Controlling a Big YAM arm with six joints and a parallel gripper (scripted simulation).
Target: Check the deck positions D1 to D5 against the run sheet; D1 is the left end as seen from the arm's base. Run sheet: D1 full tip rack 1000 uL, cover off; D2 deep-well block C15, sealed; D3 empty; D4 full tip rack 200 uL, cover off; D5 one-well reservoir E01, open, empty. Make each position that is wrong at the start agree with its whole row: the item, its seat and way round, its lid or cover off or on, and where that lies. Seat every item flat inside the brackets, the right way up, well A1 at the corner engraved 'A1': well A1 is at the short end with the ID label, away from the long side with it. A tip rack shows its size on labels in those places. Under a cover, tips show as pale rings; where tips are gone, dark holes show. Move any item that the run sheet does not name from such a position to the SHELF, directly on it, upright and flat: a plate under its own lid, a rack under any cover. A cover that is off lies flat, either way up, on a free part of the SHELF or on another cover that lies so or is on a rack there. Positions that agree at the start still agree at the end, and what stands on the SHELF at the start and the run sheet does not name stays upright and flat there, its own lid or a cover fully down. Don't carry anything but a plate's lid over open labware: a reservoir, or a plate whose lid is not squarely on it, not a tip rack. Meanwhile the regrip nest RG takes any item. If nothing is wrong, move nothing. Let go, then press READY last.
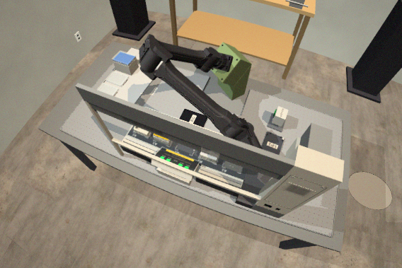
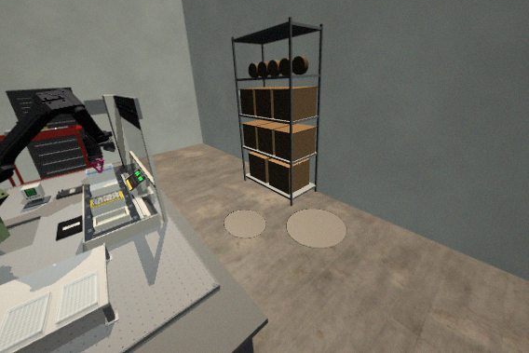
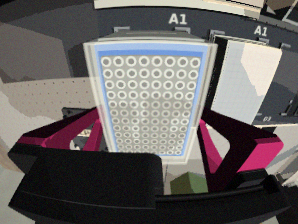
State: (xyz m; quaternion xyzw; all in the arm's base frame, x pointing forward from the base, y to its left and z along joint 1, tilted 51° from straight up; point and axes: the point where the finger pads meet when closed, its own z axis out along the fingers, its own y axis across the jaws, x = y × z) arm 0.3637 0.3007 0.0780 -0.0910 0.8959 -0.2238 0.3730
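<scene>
My hand is 3 cm above the blue-labelled rack and 1 cm short of it. From my hand the other things lie so: clear tip-rack cover (right at my hand); button box (33 cm behind, 13 cm to the left, 9 cm below); black regrip nest (30 cm to the right, 16 cm behind, 15 cm below).
</scene>
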